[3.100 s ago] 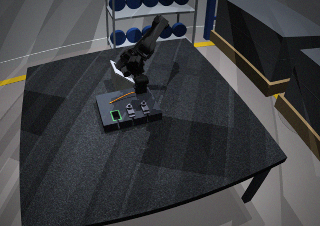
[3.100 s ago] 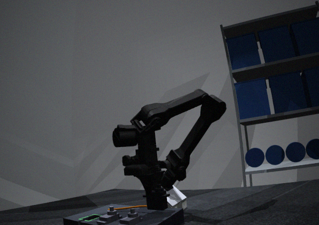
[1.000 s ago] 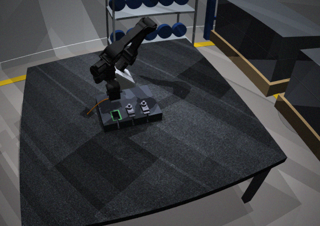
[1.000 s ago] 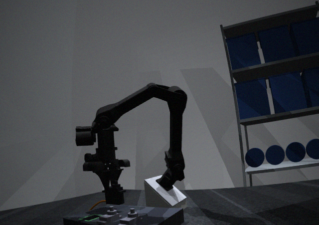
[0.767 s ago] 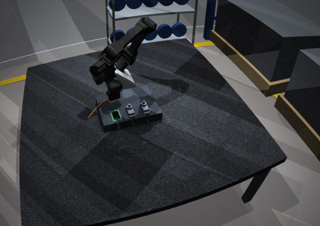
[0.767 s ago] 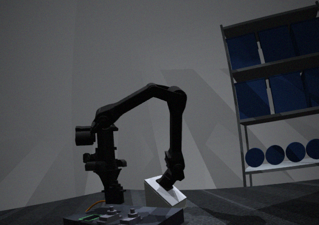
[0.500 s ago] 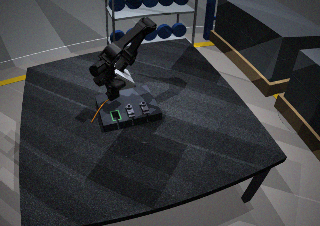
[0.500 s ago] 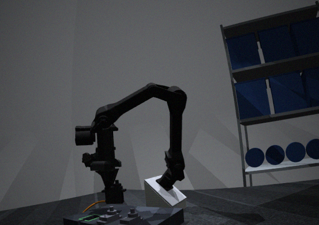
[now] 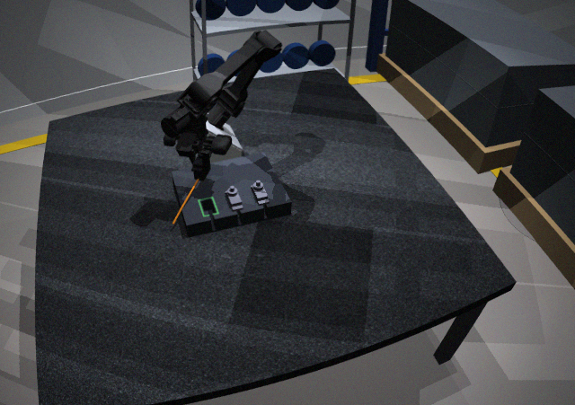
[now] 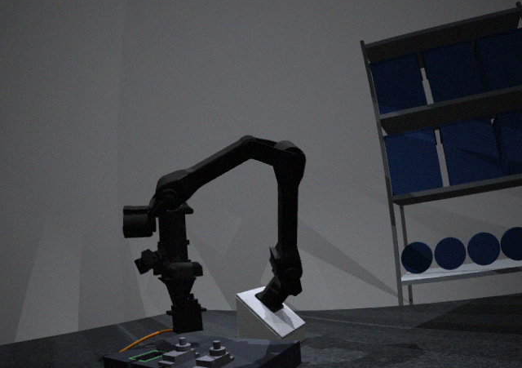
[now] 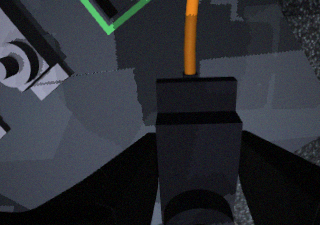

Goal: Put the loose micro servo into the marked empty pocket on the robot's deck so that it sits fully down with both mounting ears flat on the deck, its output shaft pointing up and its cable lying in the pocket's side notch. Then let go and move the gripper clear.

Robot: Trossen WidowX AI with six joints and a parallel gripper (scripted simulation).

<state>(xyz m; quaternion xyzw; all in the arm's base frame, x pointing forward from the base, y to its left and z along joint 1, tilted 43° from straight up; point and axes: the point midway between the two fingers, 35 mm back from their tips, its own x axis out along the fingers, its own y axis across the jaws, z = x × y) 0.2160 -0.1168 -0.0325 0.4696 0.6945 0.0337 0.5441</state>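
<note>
My gripper tip is 10 mm past the robot deck, 70 mm to the right of it and 100 mm above it.
</note>
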